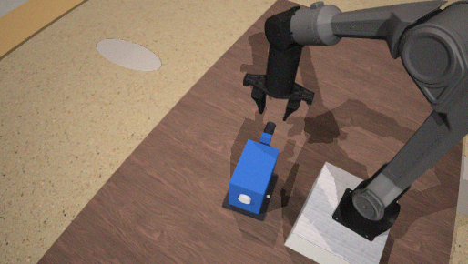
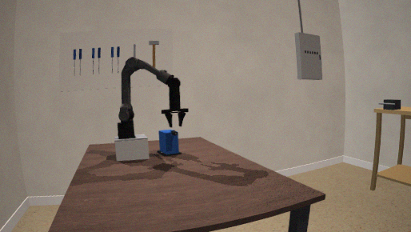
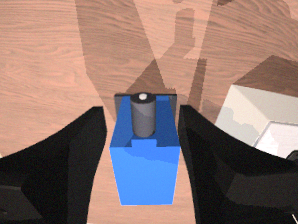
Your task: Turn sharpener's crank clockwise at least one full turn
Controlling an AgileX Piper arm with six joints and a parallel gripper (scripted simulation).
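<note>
The dark grey cylindrical knob lies 20 mm to the left of my hand and 40 mm below it.
</note>
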